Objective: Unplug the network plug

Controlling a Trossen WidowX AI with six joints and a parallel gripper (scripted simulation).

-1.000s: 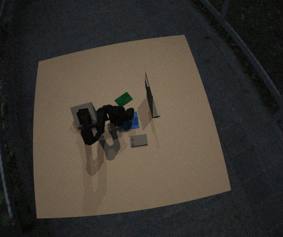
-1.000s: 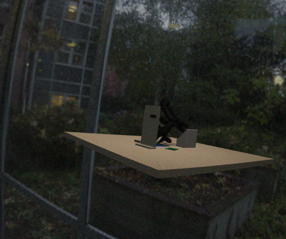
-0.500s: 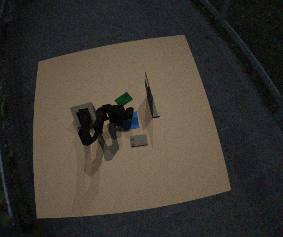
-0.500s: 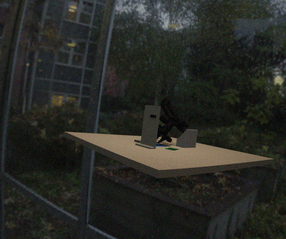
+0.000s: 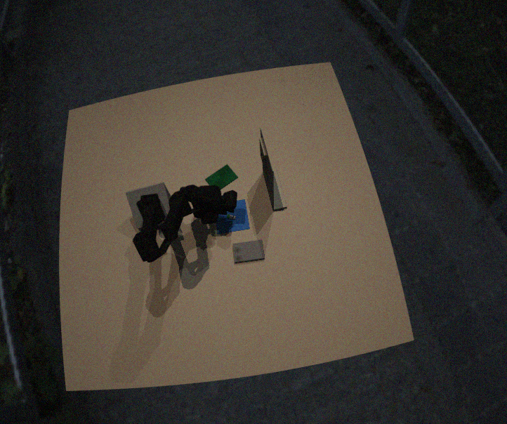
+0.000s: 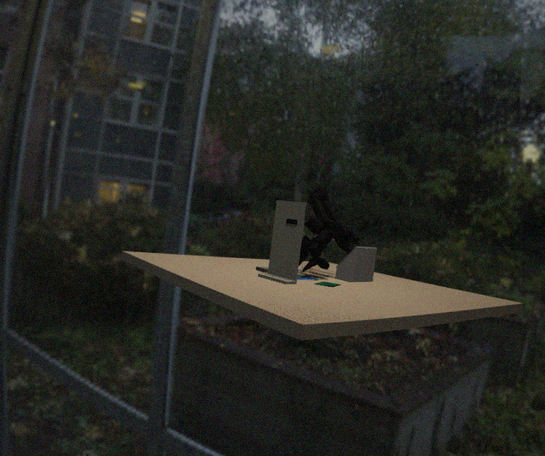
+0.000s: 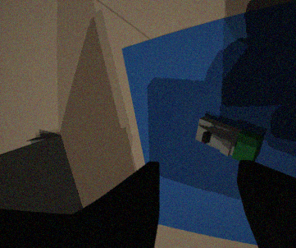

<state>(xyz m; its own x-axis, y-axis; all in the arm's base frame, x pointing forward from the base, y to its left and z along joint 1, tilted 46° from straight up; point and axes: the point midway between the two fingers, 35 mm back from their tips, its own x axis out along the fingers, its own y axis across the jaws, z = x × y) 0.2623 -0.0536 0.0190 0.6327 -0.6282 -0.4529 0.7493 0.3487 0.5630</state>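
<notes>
The blue marked square lies 40 mm below my gripper tip. Also, from my gripper tip: upright grey panel 160 mm ahead, 90 mm to the left, 100 mm above; then green patch 20 mm behind, 160 mm to the left, 40 mm below; then flat grey plate 40 mm ahead, 150 mm to the right, 30 mm below.
</notes>
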